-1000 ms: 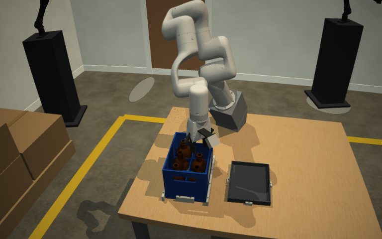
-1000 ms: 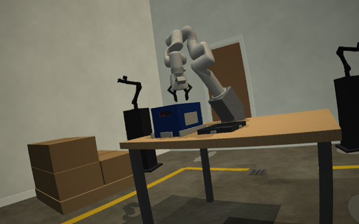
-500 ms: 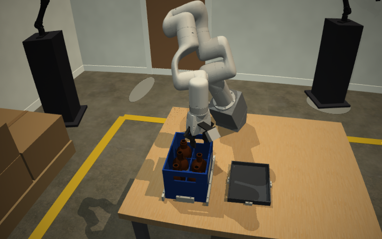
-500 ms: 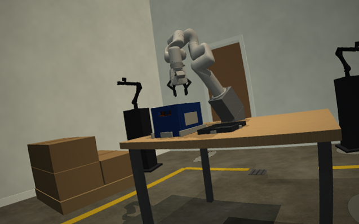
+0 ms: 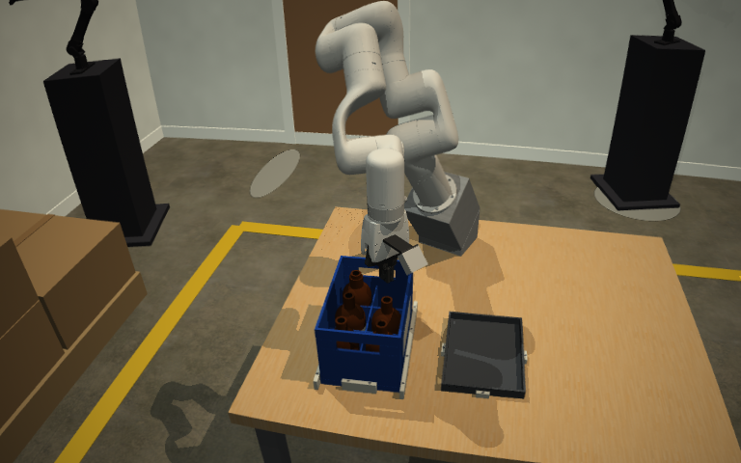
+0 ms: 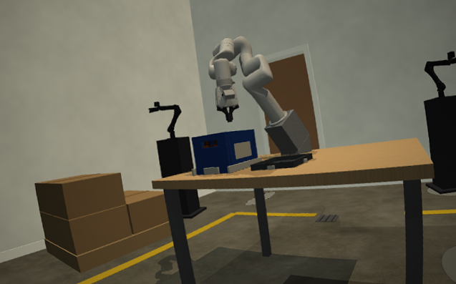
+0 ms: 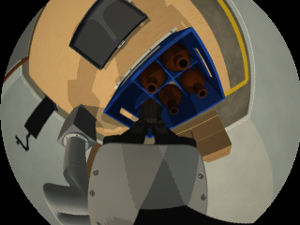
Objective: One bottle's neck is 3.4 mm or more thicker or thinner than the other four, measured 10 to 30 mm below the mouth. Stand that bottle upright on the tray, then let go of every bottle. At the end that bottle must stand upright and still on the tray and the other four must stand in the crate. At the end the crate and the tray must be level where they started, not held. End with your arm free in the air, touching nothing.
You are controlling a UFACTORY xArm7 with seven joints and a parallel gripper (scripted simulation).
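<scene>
The glass bottle is 16 cm below my hand, 9 cm to the right of it and 2 cm behind it. The rest, counted from my hand: brown bottle 16 cm below, 11 cm behind, 7 cm to the right; dark tray 23 cm to the left, 23 cm below, 4 cm ahead; blue crate 16 cm below, 4 cm to the right, 1 cm behind.
</scene>
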